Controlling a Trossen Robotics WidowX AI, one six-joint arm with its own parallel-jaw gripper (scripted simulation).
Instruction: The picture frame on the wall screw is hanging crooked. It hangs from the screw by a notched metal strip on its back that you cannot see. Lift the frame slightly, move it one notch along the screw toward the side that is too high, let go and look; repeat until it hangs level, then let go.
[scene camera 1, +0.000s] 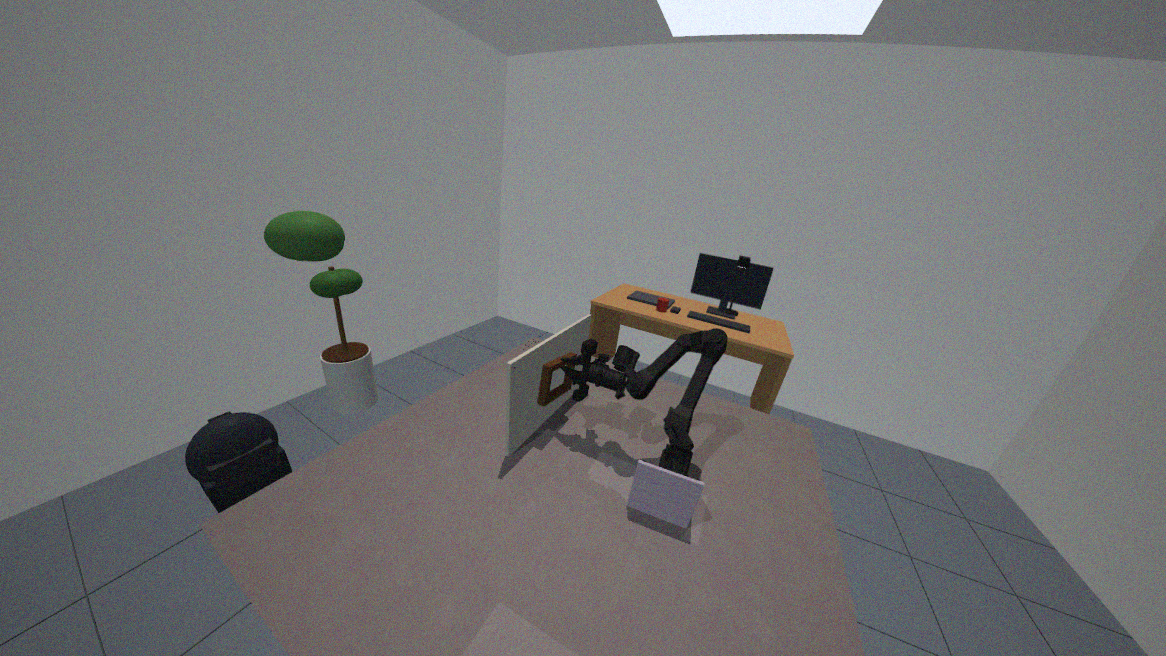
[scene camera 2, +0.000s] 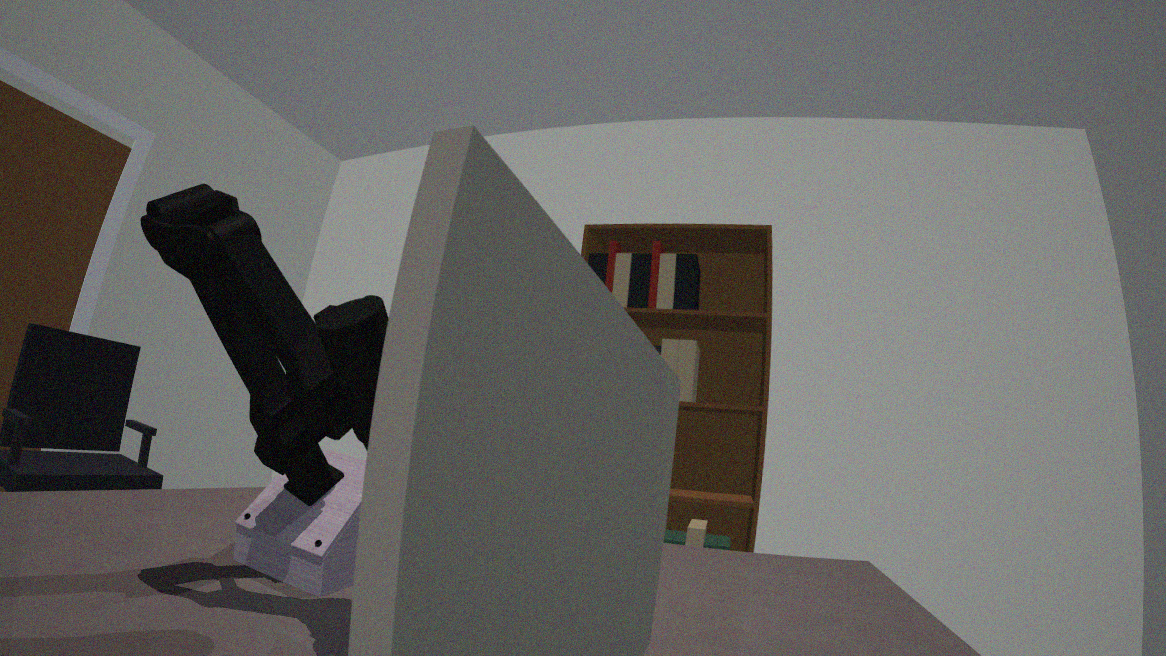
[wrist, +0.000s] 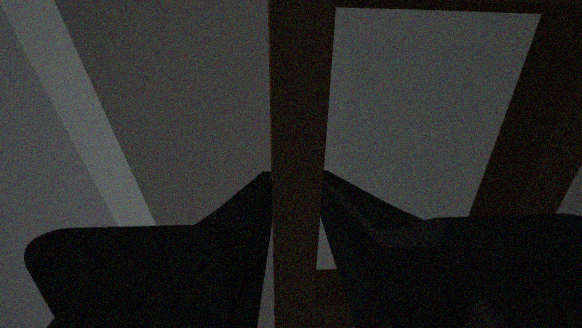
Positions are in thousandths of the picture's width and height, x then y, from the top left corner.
Labels:
The gripper shows in scene camera 1 (481, 553) and in the wrist view (506, 550). A brown picture frame shows in scene camera 1 (476, 583) and in the wrist view (759, 355).

